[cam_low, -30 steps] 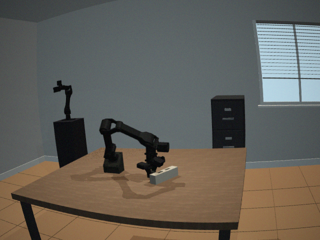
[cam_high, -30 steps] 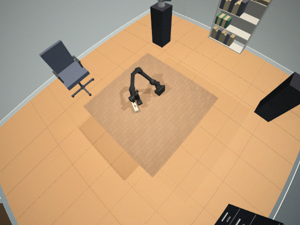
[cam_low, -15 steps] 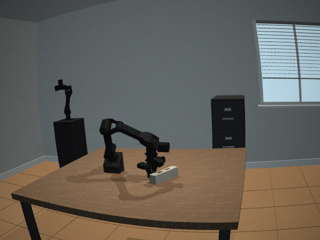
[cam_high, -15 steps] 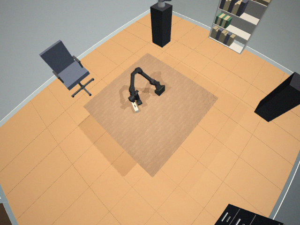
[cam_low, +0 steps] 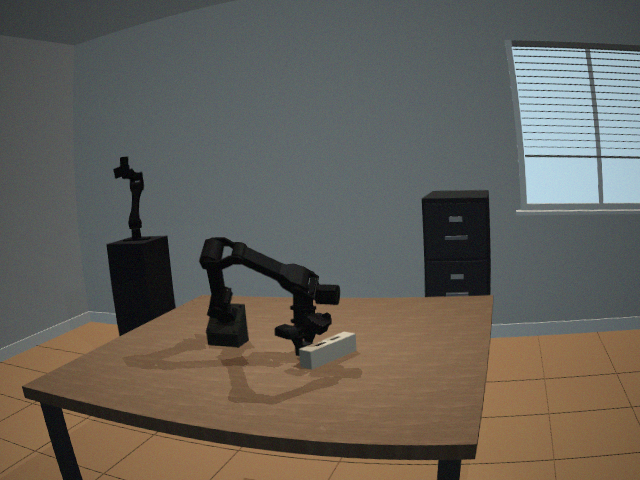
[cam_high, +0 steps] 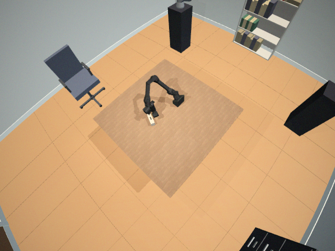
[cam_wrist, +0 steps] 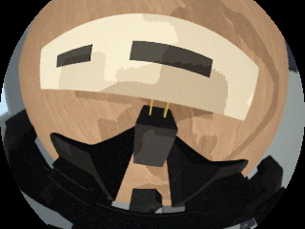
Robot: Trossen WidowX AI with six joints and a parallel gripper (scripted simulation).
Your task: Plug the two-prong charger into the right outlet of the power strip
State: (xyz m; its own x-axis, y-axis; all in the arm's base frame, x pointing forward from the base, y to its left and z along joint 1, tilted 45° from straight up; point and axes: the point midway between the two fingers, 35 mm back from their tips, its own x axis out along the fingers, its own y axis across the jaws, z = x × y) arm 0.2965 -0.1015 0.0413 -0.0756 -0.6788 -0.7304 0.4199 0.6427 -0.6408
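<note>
The dark charger is 20 mm ahead of my gripper tip, 10 mm to the right of it and 10 mm above it.
</note>
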